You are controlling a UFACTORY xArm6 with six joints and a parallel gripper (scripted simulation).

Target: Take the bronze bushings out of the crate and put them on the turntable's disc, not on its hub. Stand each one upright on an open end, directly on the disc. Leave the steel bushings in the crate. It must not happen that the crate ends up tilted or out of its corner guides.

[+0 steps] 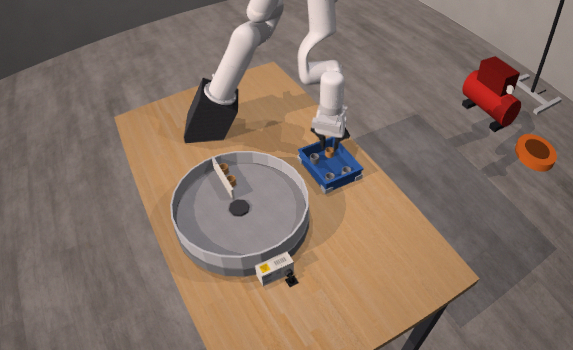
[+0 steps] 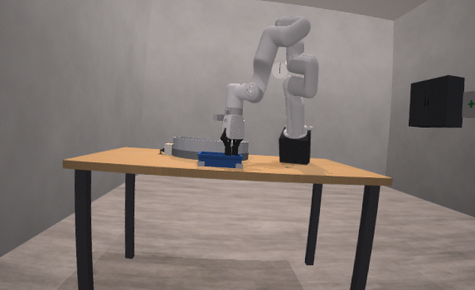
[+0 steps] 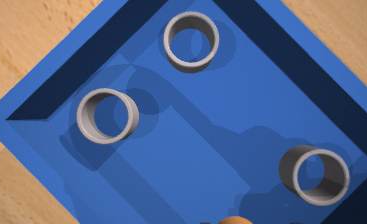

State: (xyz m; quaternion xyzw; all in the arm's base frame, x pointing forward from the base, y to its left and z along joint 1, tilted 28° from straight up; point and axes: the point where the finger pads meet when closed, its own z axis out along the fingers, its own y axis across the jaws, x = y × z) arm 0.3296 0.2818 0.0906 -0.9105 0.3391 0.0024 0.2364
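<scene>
My hand is 5 cm short of the blue crate, 4 cm above it and 2 cm to the left of it. From my hand the other things lie so: grey turntable disc 37 cm to the right, 14 cm ahead, 2 cm below.
</scene>
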